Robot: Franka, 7 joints.
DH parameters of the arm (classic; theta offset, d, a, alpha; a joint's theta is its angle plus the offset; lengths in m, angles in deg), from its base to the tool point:
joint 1: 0 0.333 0 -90
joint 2: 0 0 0 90
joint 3: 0 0.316 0.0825 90
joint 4: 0 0 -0.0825 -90
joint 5: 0 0.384 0 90
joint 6: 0 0 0.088 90
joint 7: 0 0.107 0 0
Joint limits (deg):
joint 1: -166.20..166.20
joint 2: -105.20..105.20
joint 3: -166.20..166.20
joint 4: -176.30..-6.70
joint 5: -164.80..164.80
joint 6: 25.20..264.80
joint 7: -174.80..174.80
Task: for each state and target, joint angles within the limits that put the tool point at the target. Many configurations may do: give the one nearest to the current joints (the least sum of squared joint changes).
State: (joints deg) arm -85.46 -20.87 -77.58 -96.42 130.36 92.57 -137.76
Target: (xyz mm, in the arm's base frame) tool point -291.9 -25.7 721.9
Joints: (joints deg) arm -104.28 -61.53 -50.95 -136.96 109.71 63.43 -137.76
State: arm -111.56 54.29 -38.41 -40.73 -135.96 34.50 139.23
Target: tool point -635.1 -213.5 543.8
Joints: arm -138.98 59.70 -42.26 -55.75 -128.75 30.60 139.23
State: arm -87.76 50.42 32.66 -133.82 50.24 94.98 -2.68
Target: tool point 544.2 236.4 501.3
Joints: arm -49.42 32.60 76.24 -103.70 59.99 98.59 -2.68
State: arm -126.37 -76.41 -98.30 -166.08 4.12 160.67 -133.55
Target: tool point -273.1 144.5 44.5
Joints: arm -123.42 -75.89 -130.49 -156.54 8.11 163.48 -133.55
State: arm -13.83 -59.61 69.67 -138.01 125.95 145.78 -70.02
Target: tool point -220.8 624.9 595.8
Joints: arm -6.22 -65.61 77.83 -93.75 126.72 136.50 -70.02
